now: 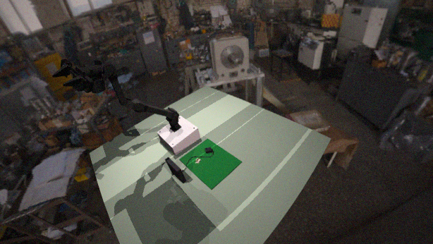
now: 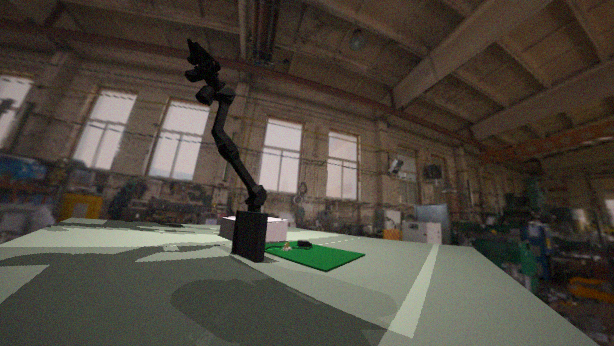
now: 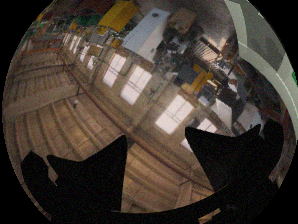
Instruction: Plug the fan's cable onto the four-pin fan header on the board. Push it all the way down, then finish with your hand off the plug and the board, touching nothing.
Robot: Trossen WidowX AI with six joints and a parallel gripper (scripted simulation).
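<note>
My gripper tip is 17 cm short of the dark plug, 50 cm to the right of it and 67 cm above it. Also, from my gripper tip: green board (23 cm ahead, 45 cm to the left, 69 cm below); black fan (18 cm ahead, 26 cm to the left, 62 cm below).
</note>
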